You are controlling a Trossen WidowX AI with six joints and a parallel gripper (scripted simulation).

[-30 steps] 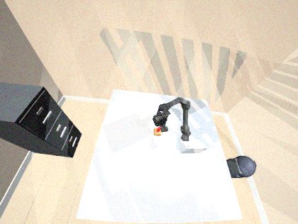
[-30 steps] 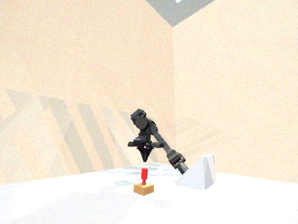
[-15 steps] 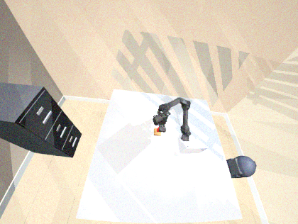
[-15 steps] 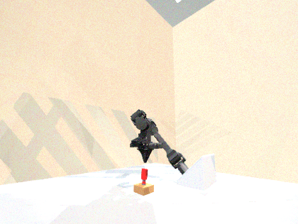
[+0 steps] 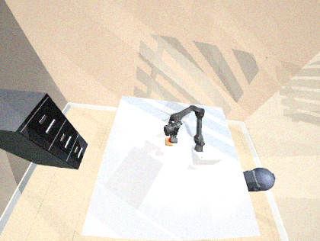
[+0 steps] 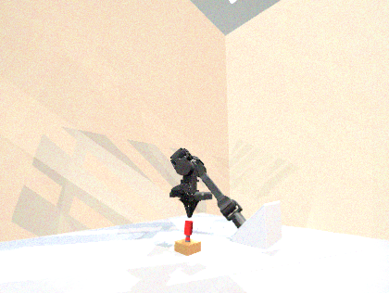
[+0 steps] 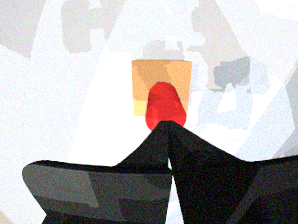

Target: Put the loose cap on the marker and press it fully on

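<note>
Right now my gripper tip is 30 mm above the red cap. Also, from my gripper tip: dark marker (40 mm below); tan holder block (100 mm below).
</note>
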